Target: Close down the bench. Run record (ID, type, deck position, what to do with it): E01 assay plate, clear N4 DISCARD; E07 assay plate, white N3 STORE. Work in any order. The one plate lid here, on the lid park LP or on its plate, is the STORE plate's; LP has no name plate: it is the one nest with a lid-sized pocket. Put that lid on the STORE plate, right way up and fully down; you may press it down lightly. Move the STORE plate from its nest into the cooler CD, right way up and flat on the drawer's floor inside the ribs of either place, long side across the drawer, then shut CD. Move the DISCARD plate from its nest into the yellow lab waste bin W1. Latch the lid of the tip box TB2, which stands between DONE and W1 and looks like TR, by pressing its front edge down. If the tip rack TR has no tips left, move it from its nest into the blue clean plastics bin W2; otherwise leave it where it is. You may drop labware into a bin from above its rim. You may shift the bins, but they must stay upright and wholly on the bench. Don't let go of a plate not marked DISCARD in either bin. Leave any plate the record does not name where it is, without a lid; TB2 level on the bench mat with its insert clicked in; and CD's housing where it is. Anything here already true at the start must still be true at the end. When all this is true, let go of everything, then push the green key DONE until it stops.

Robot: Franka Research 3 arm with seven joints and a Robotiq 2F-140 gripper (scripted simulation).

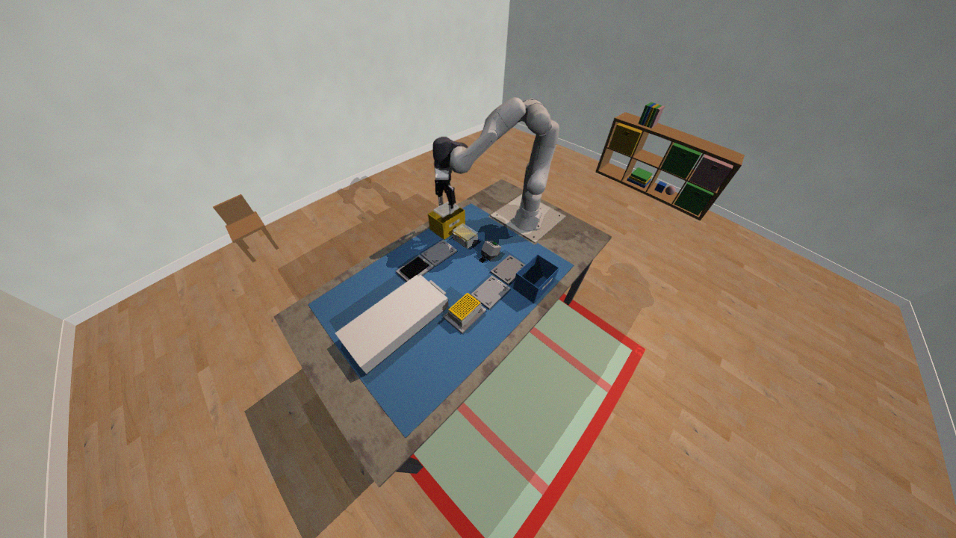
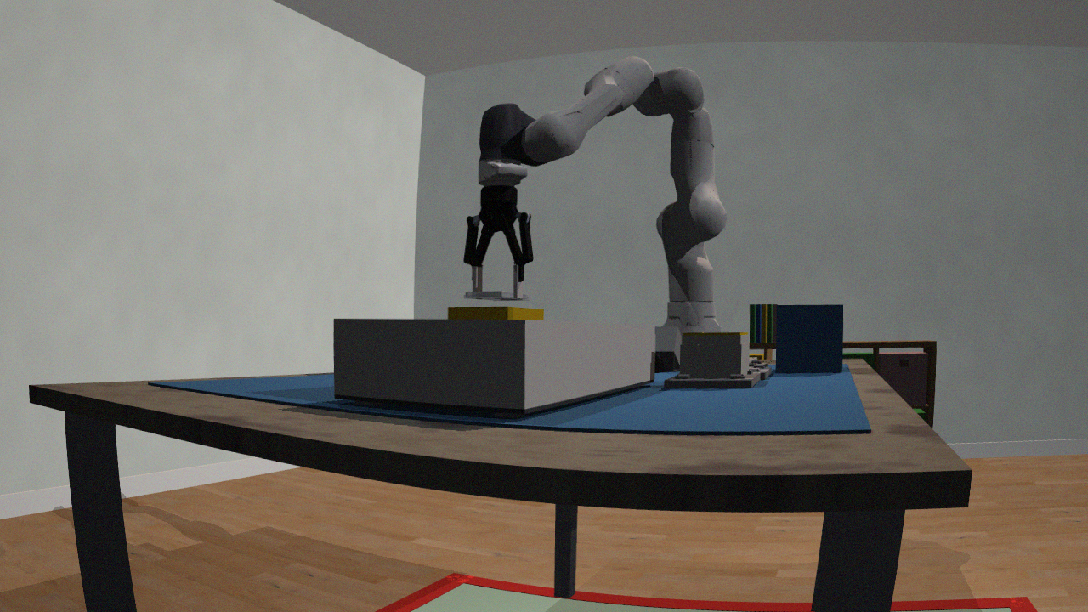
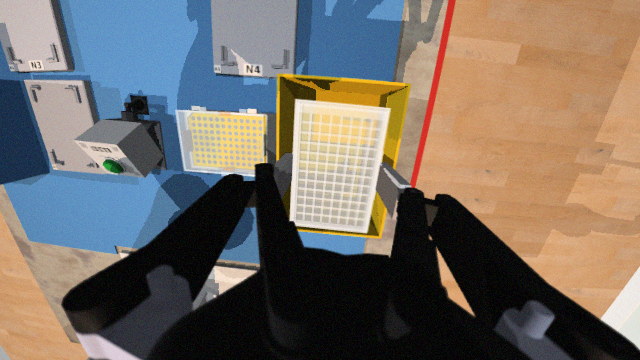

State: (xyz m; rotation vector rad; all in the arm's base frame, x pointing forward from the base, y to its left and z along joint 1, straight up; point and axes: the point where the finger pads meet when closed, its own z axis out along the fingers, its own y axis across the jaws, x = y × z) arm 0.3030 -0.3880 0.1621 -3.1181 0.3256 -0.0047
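My gripper is now 2 cm above the clear plate. From my hand the other things lie so: yellow bin W1 (13 cm below); yellow insert (3 cm ahead, 15 cm to the left, 11 cm below); TB2 lid (3 cm ahead, 15 cm to the left, 11 cm below).
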